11 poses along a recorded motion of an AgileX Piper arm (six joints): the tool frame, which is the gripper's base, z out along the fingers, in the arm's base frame.
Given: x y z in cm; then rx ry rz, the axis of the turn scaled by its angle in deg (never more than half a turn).
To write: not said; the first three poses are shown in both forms.
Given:
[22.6 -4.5 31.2 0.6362 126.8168 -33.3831]
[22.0 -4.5 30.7 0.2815 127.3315 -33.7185]
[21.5 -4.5 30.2 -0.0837 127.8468 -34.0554]
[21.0 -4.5 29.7 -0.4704 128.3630 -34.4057]
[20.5 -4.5 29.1 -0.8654 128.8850 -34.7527]
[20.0 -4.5 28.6 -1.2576 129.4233 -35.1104]
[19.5 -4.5 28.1 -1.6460 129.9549 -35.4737]
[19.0 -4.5 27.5 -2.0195 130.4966 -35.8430]
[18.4 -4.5 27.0 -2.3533 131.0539 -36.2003]
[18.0 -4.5 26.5 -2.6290 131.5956 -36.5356]
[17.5 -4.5 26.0 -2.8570 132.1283 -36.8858]
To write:
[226 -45 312 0.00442 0.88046 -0.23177 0.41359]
[220 -45 307 0.00195 0.88214 -0.23360 0.40896]
[215 -45 302 -0.00058 0.88381 -0.23543 0.40430]
[210 -45 297 -0.00324 0.88543 -0.23733 0.39959]
[205 -45 291 -0.00596 0.88706 -0.23919 0.39482]
[200 -45 286 -0.00864 0.88871 -0.24109 0.38987]
[195 -45 281 -0.01128 0.89030 -0.24302 0.38494]
[190 -45 275 -0.01380 0.89189 -0.24497 0.37990]
[184 -45 270 -0.01604 0.89352 -0.24681 0.37475]
[180 -45 265 -0.01788 0.89510 -0.24851 0.36976]
[175 -45 260 -0.01939 0.89660 -0.25030 0.36479]

